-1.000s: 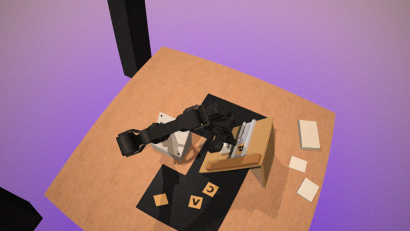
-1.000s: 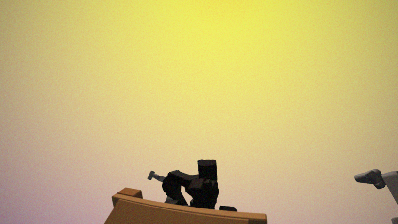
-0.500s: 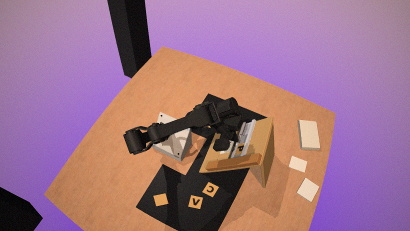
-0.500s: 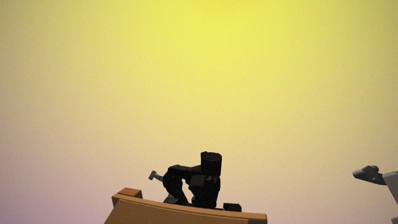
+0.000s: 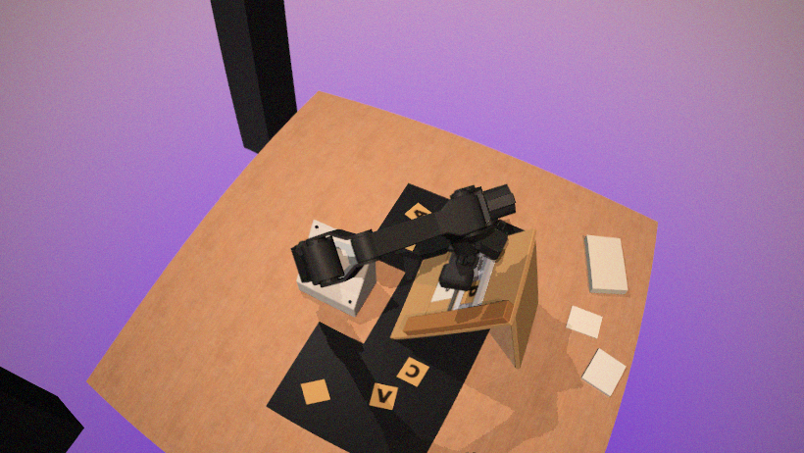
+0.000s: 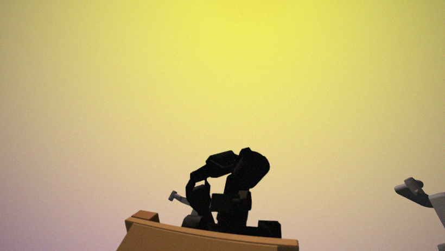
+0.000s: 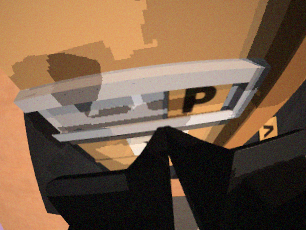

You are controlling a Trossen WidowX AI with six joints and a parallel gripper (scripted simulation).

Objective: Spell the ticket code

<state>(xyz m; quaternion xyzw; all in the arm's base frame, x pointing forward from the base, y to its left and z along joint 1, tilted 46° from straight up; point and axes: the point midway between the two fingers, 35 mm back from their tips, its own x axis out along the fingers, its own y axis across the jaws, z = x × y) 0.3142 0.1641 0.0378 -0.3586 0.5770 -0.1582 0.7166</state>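
My gripper tip is now 3 cm to the left of the p tile, 3 cm short of it and 2 cm above it. Also, from my gripper tip: black mat 20 cm below, 13 cm behind, 8 cm to the right; white ticket 9 cm below, 4 cm behind; c tile 20 cm to the right, 19 cm below, 2 cm behind.
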